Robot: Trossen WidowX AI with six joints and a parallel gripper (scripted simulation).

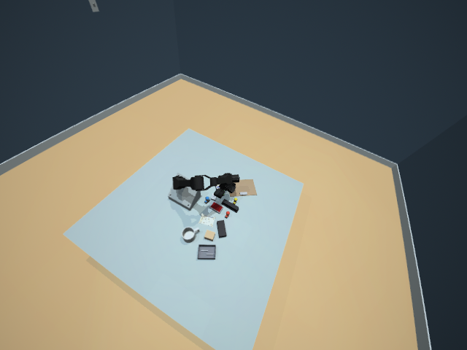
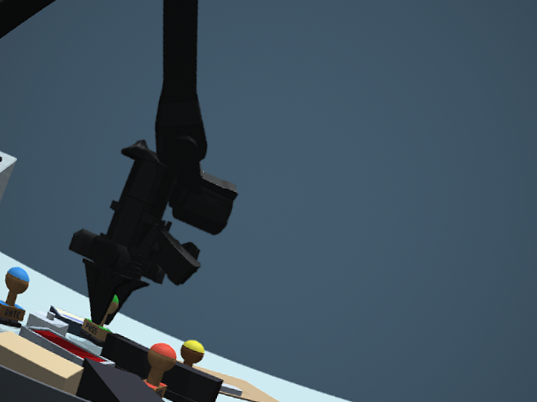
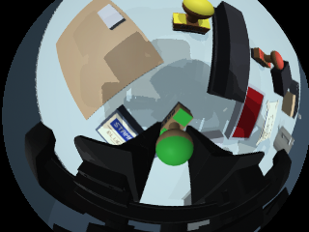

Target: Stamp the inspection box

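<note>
Right now my gripper tip is 12 cm to the left of the red ink pad, 3 cm short of it and 3 cm above it. Also, from my gripper tip: yellow-knobbed stamp (12 cm ahead, 2 cm below); green-topped pass stamp (right at my gripper tip); long black block (11 cm ahead, 5 cm to the right, 2 cm below).
</note>
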